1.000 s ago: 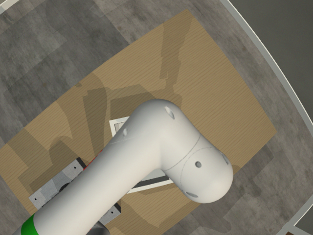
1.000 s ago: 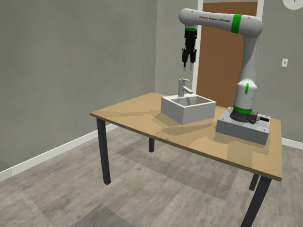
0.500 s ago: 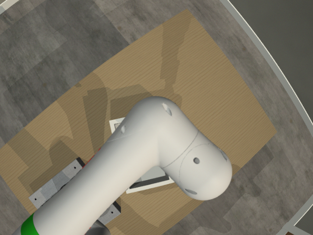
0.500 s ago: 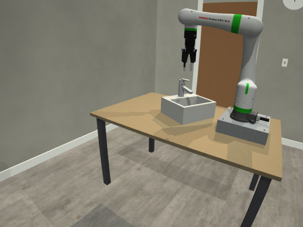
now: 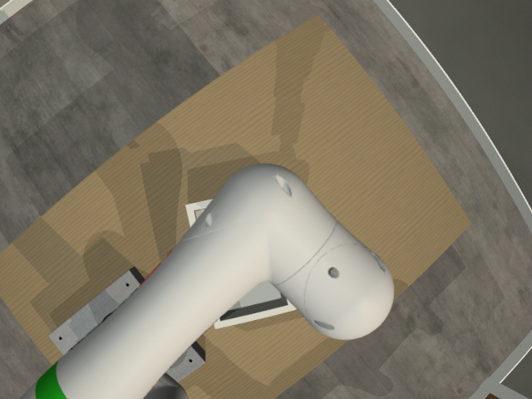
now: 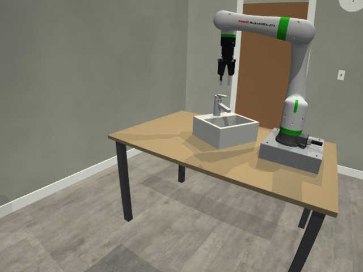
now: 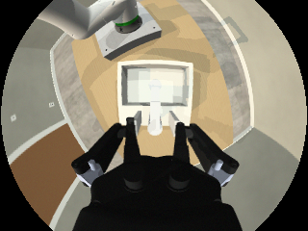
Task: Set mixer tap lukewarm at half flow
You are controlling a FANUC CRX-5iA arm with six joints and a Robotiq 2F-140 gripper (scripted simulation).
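Right now my hand is 20 mm short of the lever, 10 mm to the left of it and 100 mm above it. The rest, counted from my hand: white basin: 50 mm behind, 20 mm to the left, 340 mm below; mixer tap: 40 mm ahead, 20 mm to the right, 150 mm below.
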